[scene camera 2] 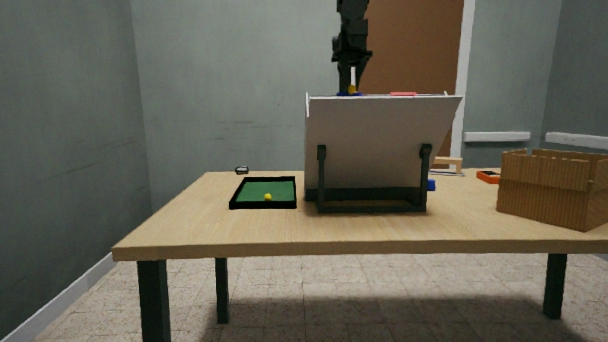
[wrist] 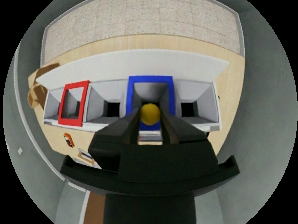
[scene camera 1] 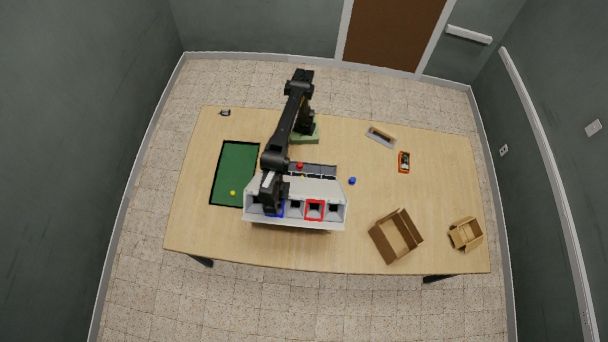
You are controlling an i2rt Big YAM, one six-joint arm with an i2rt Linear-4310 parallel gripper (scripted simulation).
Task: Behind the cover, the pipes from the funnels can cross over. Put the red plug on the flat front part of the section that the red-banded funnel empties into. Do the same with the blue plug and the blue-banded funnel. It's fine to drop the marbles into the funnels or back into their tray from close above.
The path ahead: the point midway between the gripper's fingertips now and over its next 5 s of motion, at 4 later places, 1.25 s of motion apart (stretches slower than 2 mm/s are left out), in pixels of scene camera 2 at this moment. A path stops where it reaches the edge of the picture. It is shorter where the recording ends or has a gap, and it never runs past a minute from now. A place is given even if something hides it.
The gripper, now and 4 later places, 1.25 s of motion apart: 351, 91; 351, 82; 344, 82; 349, 96; 358, 112
